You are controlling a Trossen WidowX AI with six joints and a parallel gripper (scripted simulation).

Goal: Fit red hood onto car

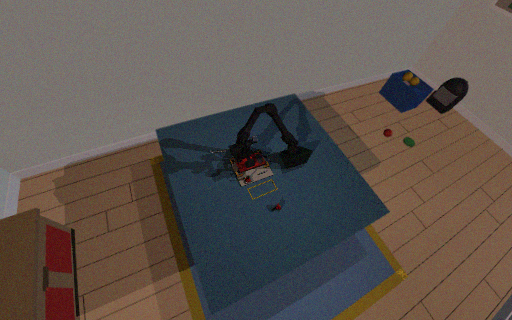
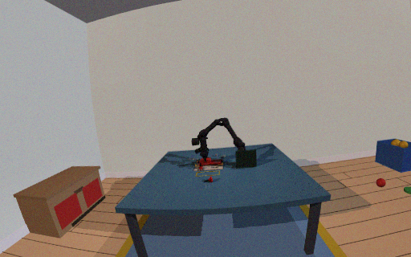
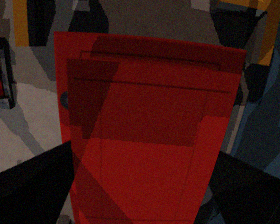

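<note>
My gripper tip is 10 mm below the red hood.
</note>
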